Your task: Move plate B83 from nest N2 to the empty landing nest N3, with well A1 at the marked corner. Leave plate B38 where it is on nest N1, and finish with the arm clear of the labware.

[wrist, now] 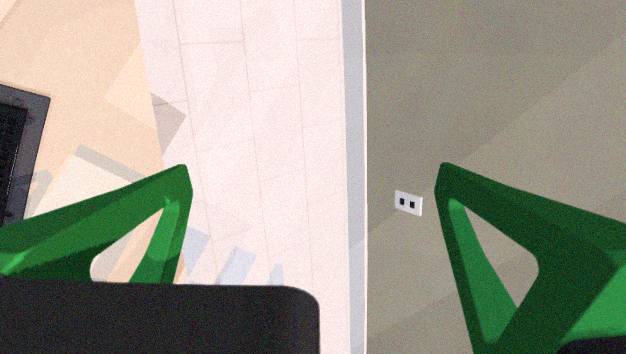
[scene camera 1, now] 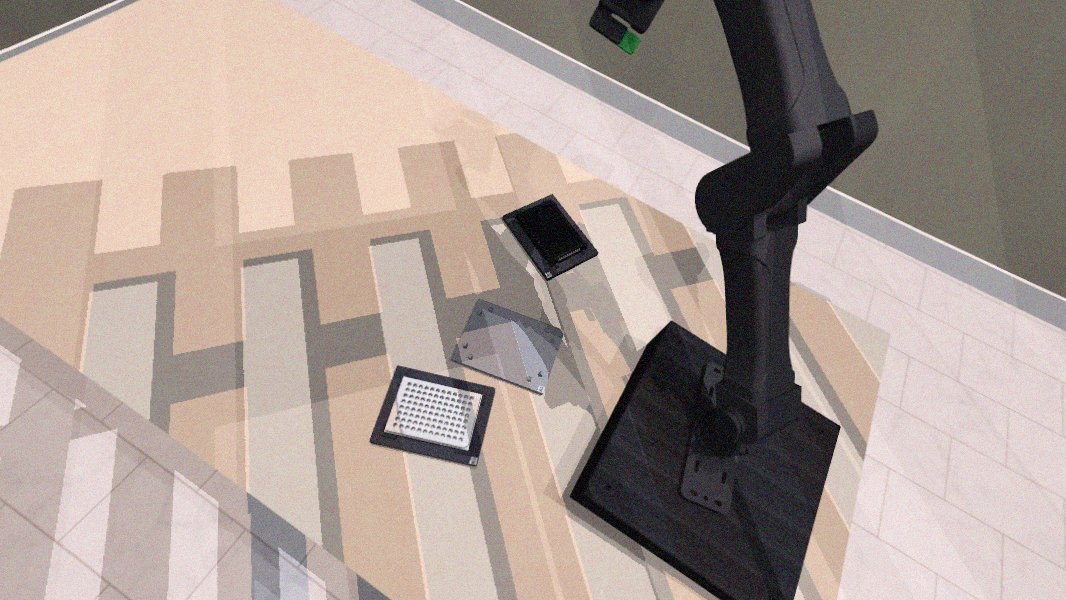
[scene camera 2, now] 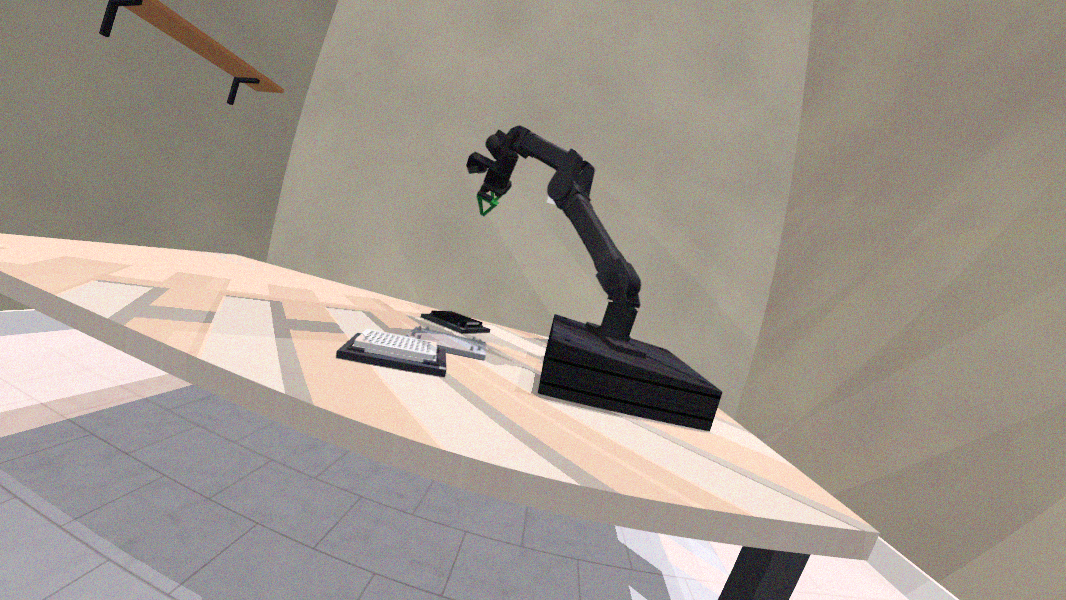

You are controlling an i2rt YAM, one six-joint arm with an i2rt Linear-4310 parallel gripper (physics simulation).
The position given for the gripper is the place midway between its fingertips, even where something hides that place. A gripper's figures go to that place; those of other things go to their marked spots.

Labels:
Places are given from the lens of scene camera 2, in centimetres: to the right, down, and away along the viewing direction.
gripper (scene camera 2: pixel 487 208): -15, -30, 105
grey nest (scene camera 2: pixel 462 346): -14, 9, 65

